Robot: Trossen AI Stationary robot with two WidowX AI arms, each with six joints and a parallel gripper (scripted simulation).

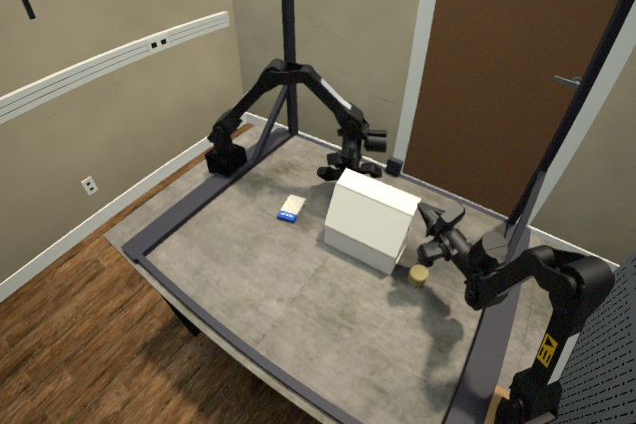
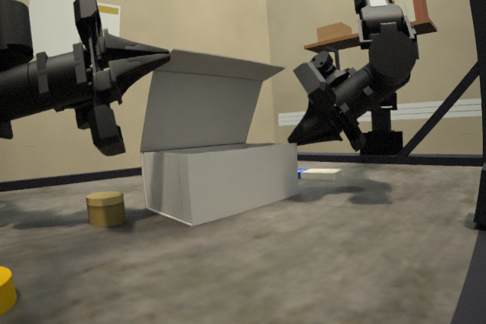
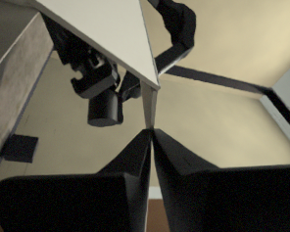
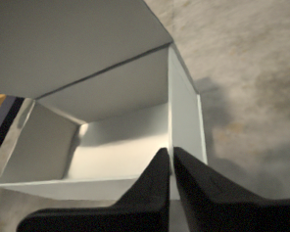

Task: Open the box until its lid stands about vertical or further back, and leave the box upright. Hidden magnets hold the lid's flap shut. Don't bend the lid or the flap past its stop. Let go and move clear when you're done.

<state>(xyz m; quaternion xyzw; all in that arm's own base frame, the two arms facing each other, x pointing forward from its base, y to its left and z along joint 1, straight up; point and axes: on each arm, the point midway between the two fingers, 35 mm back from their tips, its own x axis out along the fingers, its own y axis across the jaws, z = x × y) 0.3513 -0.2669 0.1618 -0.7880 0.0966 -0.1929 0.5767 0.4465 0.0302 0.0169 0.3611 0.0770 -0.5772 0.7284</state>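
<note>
The flap lies 3 cm ahead of my left hand and 13 cm to the right of it. Also, from my left hand: box 6 cm ahead, 12 cm to the right, 7 cm below.
Now: right hand 50 mm short of the box, 130 mm to the right of it and 20 mm below it. The rest, counted from my right hand: flap (20 mm ahead, 120 mm to the left, 90 mm above).
</note>
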